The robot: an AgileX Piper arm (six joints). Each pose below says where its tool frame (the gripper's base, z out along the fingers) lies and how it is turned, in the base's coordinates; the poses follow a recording.
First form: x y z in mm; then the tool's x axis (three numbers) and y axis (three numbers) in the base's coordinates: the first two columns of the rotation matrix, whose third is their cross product.
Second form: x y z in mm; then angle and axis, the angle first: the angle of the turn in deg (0 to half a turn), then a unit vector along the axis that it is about. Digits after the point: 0 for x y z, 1 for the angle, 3 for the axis.
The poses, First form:
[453, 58, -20, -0.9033, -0.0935, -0.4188, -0.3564, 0.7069, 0.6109]
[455, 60, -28, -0.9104, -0.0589, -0.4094, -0.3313, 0.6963, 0.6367]
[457, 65, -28, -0.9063, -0.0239, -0.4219, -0.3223, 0.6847, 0.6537]
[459, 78, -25, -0.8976, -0.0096, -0.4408, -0.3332, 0.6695, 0.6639]
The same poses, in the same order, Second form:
[453, 58, -20, 159.1, -0.126, 0.921, 0.368]
[455, 60, -28, 159.0, -0.110, 0.918, 0.381]
[457, 65, -28, 157.7, -0.098, 0.914, 0.393]
[459, 78, -25, 156.4, -0.098, 0.910, 0.404]

